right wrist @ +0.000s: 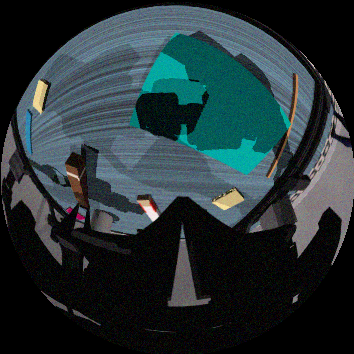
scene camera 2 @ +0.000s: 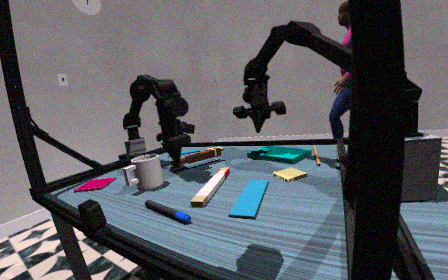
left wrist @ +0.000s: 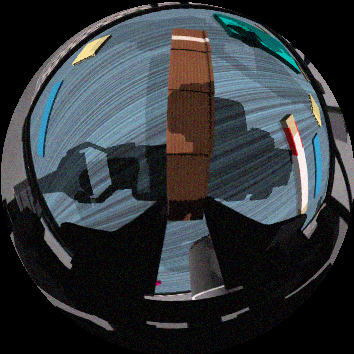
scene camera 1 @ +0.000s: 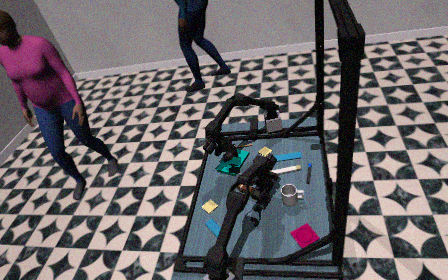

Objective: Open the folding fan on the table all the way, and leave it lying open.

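Pixels of known places: left gripper, fingertip midpoint: (right wrist: 83, 205) (scene camera 2: 176, 161) (left wrist: 185, 201) (scene camera 1: 265, 196); right gripper, fingertip midpoint: (right wrist: 181, 201) (scene camera 2: 257, 132) (scene camera 1: 237, 156); left arm's base at its link origin: (scene camera 2: 134, 138) (scene camera 1: 218, 277); right arm's base at its link origin: (scene camera 1: 272, 115).
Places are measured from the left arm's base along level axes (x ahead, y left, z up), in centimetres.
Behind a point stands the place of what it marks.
Note:
The folding fan (scene camera 1: 243, 188) @[y 28.2, x 44.1, z -5.5 cm] (scene camera 2: 202, 156) @[y 24.9, x 47.7, z -6.4 cm] (left wrist: 189, 70) @[y 25.5, x 45.9, z -5.3 cm] (right wrist: 76, 175) @[y 30.5, x 45.9, z -5.2 cm] is a closed, narrow brown bar with a pale band near its far end. In scene camera 2 it tilts upward away from the fingers, with its shadow below it. My left gripper (scene camera 2: 176, 164) @[y 15.4, x 47.9, z -6.3 cm] (left wrist: 185, 201) @[y 15.4, x 47.9, z -6.3 cm] (right wrist: 83, 205) @[y 15.4, x 47.9, z -6.3 cm] is shut on the fan's near end; the arm hides part of the fan in scene camera 1. My right gripper (scene camera 2: 258, 129) @[y 43.5, x 56.8, z 0.0 cm] (right wrist: 181, 201) @[y 43.5, x 56.8, z 0.0 cm] is shut and empty, above the table near the teal slab (scene camera 2: 282, 154) @[y 48.9, x 62.6, z -8.1 cm] (right wrist: 225, 110) @[y 50.6, x 57.2, z -8.1 cm], apart from the fan.
A grey mug (scene camera 1: 289, 195) @[y 7.2, x 57.1, z -9.1 cm] (scene camera 2: 149, 172) @[y 6.1, x 59.1, z -5.0 cm] stands near the left gripper. A white stick with a red band (scene camera 2: 210, 188) @[y 19.2, x 72.5, z -8.5 cm], a blue strip (scene camera 2: 250, 198) @[y 24.9, x 81.4, z -9.3 cm], a blue-tipped marker (scene camera 2: 167, 211) @[y 8.3, x 77.8, z -8.6 cm], a yellow pad (scene camera 2: 290, 174) @[y 39.7, x 76.9, z -9.1 cm], a magenta square (scene camera 2: 95, 184) @[y -12.5, x 43.9, z -9.2 cm] and an orange stick (scene camera 2: 316, 156) @[y 57.2, x 70.0, z -9.4 cm] lie around.

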